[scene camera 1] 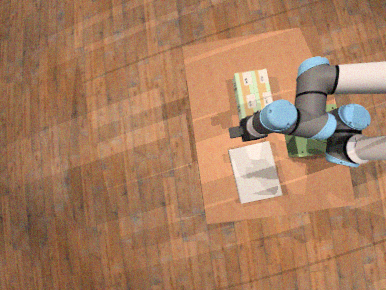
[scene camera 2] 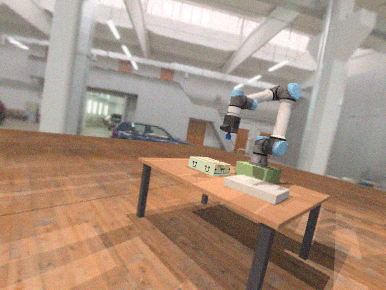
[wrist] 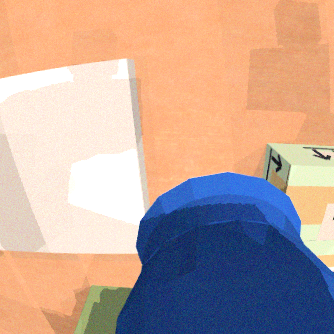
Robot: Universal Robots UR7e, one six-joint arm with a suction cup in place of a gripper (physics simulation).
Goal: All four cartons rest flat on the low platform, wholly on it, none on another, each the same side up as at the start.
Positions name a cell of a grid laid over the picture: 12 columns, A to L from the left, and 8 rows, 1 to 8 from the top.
Scene:
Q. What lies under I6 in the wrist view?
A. My suction cup.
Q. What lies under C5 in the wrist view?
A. A low white platform.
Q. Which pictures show the low white platform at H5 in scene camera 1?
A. Scene camera 1, scene camera 2 and the wrist view: all of them.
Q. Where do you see a low white platform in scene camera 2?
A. At I6

